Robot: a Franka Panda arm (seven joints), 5 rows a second.
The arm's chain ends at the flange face. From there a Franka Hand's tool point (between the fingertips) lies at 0.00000 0.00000 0.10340 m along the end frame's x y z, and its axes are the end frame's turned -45 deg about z.
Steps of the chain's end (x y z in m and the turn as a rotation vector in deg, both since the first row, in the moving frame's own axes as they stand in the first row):
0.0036 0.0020 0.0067 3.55 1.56 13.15
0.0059 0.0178 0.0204 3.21 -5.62 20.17
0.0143 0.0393 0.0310 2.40 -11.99 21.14
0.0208 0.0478 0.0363 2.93 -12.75 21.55
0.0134 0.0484 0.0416 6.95 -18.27 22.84
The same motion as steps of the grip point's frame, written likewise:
0.0079 0.0022 0.0065 1.41 3.61 13.15
-0.0095 0.0052 0.0197 6.24 -1.70 20.17
-0.0262 0.0179 0.0287 10.18 -6.78 21.14
-0.0275 0.0268 0.0336 11.09 -6.94 21.55
-0.0323 0.0102 0.0357 17.83 -8.00 22.84

